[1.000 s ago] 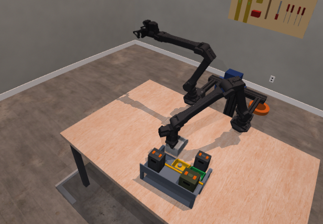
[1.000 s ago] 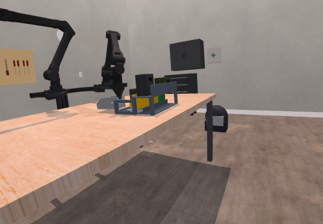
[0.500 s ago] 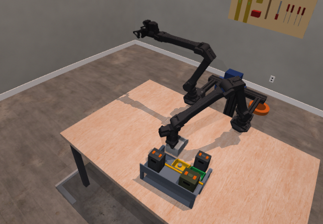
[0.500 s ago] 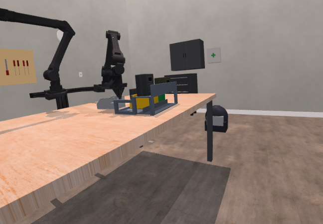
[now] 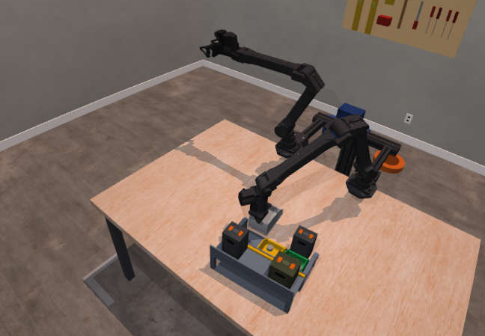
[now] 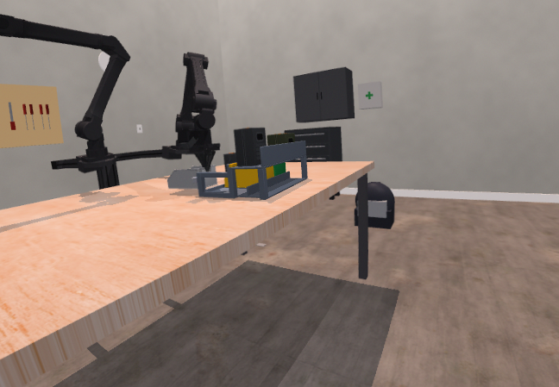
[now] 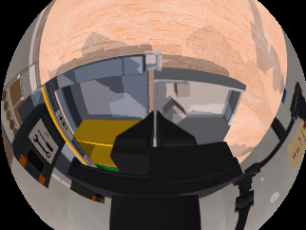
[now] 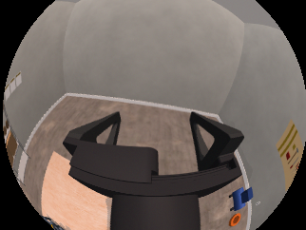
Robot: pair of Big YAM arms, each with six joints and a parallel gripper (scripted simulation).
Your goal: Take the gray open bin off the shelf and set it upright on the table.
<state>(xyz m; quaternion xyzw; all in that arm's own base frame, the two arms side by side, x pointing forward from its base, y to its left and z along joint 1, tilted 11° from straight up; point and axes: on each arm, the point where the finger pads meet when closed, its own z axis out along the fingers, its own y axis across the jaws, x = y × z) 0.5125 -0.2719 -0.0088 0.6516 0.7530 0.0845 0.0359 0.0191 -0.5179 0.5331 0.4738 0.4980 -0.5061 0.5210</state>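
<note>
Right now the gray open bin is 80 mm behind my left hand, 30 mm below it and 10 mm to the right of it. Round my left hand: yellow bin (130 mm to the left, 90 mm ahead, 50 mm below); then gray shelf (140 mm to the left, 120 mm ahead, 20 mm below); then green bin (240 mm to the left, 70 mm ahead, 50 mm below).
</note>
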